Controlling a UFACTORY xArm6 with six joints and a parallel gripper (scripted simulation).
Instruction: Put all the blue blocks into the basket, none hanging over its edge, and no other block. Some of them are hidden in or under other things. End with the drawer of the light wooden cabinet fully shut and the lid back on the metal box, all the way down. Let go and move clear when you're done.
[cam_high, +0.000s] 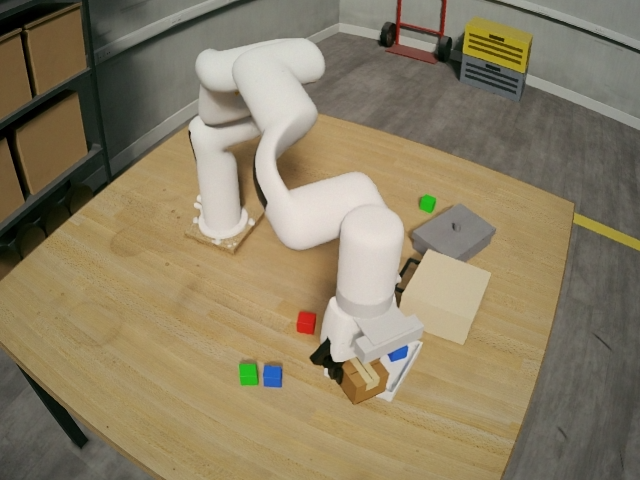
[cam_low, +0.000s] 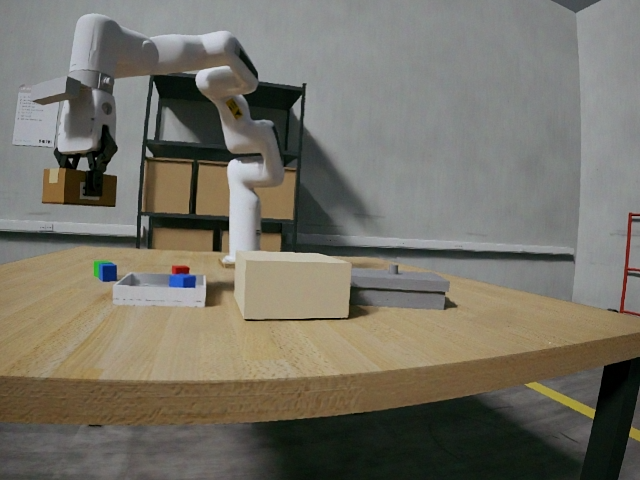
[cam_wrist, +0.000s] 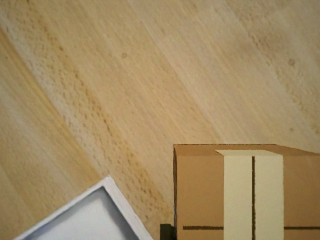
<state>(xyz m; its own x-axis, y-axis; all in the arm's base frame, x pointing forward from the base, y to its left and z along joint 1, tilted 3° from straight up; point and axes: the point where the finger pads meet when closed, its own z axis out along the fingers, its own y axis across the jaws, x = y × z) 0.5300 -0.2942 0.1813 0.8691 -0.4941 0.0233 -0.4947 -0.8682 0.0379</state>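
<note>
My gripper is now 20 mm past the white basket, 140 mm to the right of it and 170 mm above it. From my hand the other things lie so: red block 190 mm behind, 150 mm to the left, 160 mm below; light wooden cabinet 30 mm ahead, 350 mm to the left, 140 mm below; cardboard box right at my hand.
</note>
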